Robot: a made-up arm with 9 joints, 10 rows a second.
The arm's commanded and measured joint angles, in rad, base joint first. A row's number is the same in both.
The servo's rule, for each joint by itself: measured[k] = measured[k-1] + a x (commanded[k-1-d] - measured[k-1]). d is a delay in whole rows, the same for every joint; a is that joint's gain. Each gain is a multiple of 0.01, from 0.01 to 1. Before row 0 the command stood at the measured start. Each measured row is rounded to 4 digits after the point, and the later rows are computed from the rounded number. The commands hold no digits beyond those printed.
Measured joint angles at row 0:
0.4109 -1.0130 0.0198 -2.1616 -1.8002 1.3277 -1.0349 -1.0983 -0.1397
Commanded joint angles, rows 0 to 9:
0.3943 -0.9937 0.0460 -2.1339 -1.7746 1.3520 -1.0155 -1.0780 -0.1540
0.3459 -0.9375 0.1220 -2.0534 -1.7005 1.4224 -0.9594 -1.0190 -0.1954
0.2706 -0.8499 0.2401 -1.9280 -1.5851 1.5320 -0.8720 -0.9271 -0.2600
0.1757 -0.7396 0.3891 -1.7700 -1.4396 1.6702 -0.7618 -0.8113 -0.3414
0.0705 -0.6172 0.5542 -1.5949 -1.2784 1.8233 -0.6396 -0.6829 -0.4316
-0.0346 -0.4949 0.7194 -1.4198 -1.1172 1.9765 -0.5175 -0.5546 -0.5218
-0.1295 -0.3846 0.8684 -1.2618 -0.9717 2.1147 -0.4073 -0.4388 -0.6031
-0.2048 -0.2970 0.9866 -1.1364 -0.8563 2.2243 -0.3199 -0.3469 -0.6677
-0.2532 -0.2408 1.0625 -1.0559 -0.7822 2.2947 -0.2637 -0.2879 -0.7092
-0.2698 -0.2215 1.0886 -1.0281 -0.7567 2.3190 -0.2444 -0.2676 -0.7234
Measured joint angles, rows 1 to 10:
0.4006 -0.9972 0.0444 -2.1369 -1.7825 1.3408 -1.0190 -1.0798 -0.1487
0.3667 -0.9482 0.1173 -2.0626 -1.7259 1.3849 -0.9701 -1.0245 -0.1781
0.3071 -0.8676 0.2327 -1.9428 -1.6287 1.4643 -0.8897 -0.9359 -0.2297
0.2256 -0.7626 0.3797 -1.7890 -1.4982 1.5755 -0.7848 -0.8225 -0.3001
0.1294 -0.6434 0.5437 -1.6163 -1.3465 1.7093 -0.6657 -0.6955 -0.3829
0.0277 -0.5216 0.7089 -1.4414 -1.1883 1.8536 -0.5442 -0.5673 -0.4704
-0.0698 -0.4093 0.8588 -1.2816 -1.0388 1.9946 -0.4319 -0.4504 -0.5540
-0.1535 -0.3172 0.9789 -1.1524 -0.9129 2.1186 -0.3401 -0.3562 -0.6256
-0.2153 -0.2546 1.0575 -1.0665 -0.8227 2.2137 -0.2775 -0.2940 -0.6783
-0.2491 -0.2275 1.0867 -1.0323 -0.7772 2.2706 -0.2504 -0.2700 -0.7067
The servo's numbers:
d 0
a 0.62 0.82 0.94 0.89 0.69 0.54 0.82 0.91 0.63

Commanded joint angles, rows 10 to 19:
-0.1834 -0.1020 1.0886 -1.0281 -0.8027 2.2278 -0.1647 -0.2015 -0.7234
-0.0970 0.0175 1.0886 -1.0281 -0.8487 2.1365 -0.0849 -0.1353 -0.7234
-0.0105 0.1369 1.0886 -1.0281 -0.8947 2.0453 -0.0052 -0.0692 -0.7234
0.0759 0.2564 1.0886 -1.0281 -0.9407 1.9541 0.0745 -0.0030 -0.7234
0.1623 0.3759 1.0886 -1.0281 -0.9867 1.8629 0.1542 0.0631 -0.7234
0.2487 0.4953 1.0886 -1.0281 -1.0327 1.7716 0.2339 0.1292 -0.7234
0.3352 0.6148 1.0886 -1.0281 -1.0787 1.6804 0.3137 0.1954 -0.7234
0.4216 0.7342 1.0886 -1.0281 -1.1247 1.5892 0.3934 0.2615 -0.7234
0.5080 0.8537 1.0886 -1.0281 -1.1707 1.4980 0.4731 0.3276 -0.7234
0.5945 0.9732 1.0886 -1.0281 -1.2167 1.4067 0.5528 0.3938 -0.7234
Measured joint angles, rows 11 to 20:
-0.2084 -0.1246 1.0885 -1.0286 -0.7948 2.2475 -0.1801 -0.2077 -0.7172
-0.1393 -0.0081 1.0886 -1.0282 -0.8320 2.1876 -0.1020 -0.1418 -0.7211
-0.0594 0.1108 1.0886 -1.0281 -0.8753 2.1108 -0.0226 -0.0757 -0.7225
0.0245 0.2302 1.0886 -1.0281 -0.9204 2.0262 0.0570 -0.0095 -0.7231
0.1099 0.3497 1.0886 -1.0281 -0.9661 1.9380 0.1367 0.0566 -0.7233
0.1960 0.4691 1.0886 -1.0281 -1.0121 1.8481 0.2164 0.1227 -0.7234
0.2823 0.5886 1.0886 -1.0281 -1.0581 1.7575 0.2962 0.1889 -0.7234
0.3687 0.7080 1.0886 -1.0281 -1.1041 1.6666 0.3759 0.2550 -0.7234
0.4551 0.8275 1.0886 -1.0281 -1.1501 1.5756 0.4556 0.3211 -0.7234
0.5415 0.9470 1.0886 -1.0281 -1.1961 1.4844 0.5353 0.3873 -0.7234

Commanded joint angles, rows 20 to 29:
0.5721 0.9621 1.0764 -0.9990 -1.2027 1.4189 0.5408 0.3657 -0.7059
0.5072 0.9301 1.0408 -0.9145 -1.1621 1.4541 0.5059 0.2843 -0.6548
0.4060 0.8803 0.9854 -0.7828 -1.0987 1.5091 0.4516 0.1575 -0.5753
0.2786 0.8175 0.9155 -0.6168 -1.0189 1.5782 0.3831 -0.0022 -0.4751
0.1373 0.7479 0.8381 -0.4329 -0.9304 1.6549 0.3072 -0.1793 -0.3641
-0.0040 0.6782 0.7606 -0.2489 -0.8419 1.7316 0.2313 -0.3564 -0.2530
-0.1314 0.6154 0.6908 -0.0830 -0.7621 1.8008 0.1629 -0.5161 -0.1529
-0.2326 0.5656 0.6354 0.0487 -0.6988 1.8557 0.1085 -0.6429 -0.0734
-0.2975 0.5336 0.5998 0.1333 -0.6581 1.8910 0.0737 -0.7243 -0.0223
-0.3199 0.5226 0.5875 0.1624 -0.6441 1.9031 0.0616 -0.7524 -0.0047
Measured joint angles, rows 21 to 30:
0.5605 0.9594 1.0771 -1.0022 -1.2007 1.4490 0.5398 0.3676 -0.7124
0.5275 0.9354 1.0430 -0.9241 -1.1741 1.4518 0.5120 0.2918 -0.6761
0.4522 0.8902 0.9889 -0.7983 -1.1221 1.4827 0.4625 0.1696 -0.6126
0.3446 0.8306 0.9199 -0.6368 -1.0509 1.5343 0.3974 0.0133 -0.5260
0.2161 0.7628 0.8430 -0.4553 -0.9678 1.5994 0.3234 -0.1620 -0.4240
0.0796 0.6934 0.7655 -0.2716 -0.8809 1.6708 0.2479 -0.3389 -0.3163
-0.0512 0.6294 0.6953 -0.1037 -0.7989 1.7410 0.1782 -0.5002 -0.2134
-0.1637 0.5771 0.6390 0.0319 -0.7298 1.8029 0.1210 -0.6301 -0.1252
-0.2467 0.5414 0.6022 0.1221 -0.6803 1.8505 0.0822 -0.7158 -0.0604
-0.2921 0.5260 0.5884 0.1580 -0.6553 1.8789 0.0653 -0.7491 -0.0253

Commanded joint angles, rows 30 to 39:
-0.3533 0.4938 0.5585 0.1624 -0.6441 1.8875 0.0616 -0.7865 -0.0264
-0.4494 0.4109 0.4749 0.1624 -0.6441 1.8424 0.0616 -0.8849 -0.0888
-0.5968 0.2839 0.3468 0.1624 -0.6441 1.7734 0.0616 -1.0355 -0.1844
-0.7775 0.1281 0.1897 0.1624 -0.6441 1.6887 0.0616 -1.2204 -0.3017
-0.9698 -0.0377 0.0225 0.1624 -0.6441 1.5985 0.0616 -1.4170 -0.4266
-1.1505 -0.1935 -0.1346 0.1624 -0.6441 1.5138 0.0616 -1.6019 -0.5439
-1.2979 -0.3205 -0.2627 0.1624 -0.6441 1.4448 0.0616 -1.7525 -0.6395
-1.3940 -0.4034 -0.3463 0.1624 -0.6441 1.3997 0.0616 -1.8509 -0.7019
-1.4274 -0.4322 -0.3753 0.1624 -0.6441 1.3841 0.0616 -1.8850 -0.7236
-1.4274 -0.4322 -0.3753 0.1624 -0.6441 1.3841 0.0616 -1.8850 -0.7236
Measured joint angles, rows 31 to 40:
-0.3300 0.4996 0.5603 0.1619 -0.6476 1.8835 0.0623 -0.7831 -0.0260
-0.4040 0.4269 0.4800 0.1623 -0.6452 1.8613 0.0617 -0.8757 -0.0656
-0.5235 0.3096 0.3548 0.1624 -0.6444 1.8138 0.0616 -1.0211 -0.1404
-0.6810 0.1608 0.1996 0.1624 -0.6442 1.7462 0.0616 -1.2025 -0.2420
-0.8601 -0.0020 0.0331 0.1624 -0.6441 1.6664 0.0616 -1.3977 -0.3583
-1.0401 -0.1590 -0.1245 0.1624 -0.6441 1.5840 0.0616 -1.5835 -0.4752
-1.1999 -0.2914 -0.2544 0.1624 -0.6441 1.5088 0.0616 -1.7373 -0.5787
-1.3202 -0.3832 -0.3408 0.1624 -0.6441 1.4499 0.0616 -1.8407 -0.6563
-1.3867 -0.4234 -0.3732 0.1624 -0.6441 1.4144 0.0616 -1.8810 -0.6987
-1.4119 -0.4306 -0.3752 0.1624 -0.6441 1.3980 0.0616 -1.8846 -0.7144

